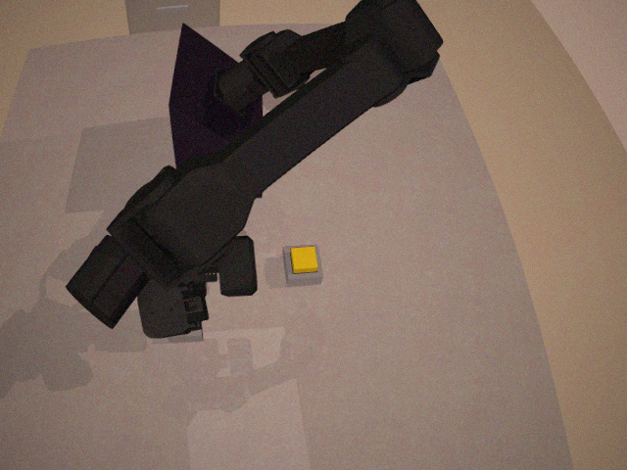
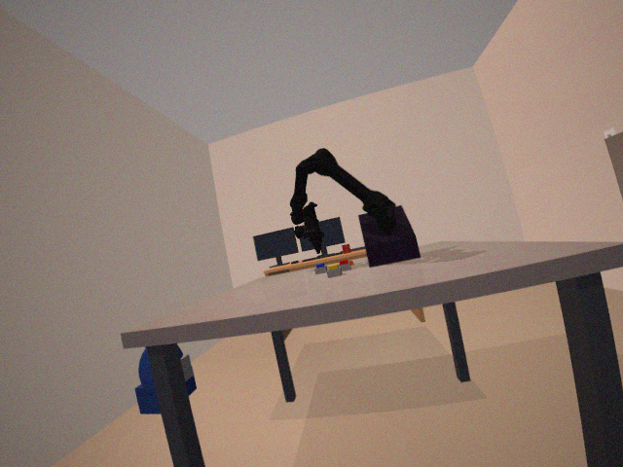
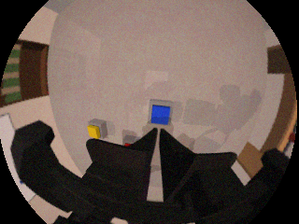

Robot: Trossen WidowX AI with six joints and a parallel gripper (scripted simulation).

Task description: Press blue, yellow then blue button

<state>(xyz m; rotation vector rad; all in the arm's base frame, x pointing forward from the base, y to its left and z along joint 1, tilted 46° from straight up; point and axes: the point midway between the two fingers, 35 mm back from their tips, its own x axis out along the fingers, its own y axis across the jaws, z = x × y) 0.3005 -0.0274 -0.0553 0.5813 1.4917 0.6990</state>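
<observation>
The blue button lies 50 mm below my gripper tip. The rest, counted from my gripper tip: yellow button: 160 mm to the left, 80 mm behind, 50 mm below; orange block: 110 mm behind, 100 mm to the right, 70 mm below; red button: 100 mm behind, 50 mm to the left, 50 mm below.
</observation>
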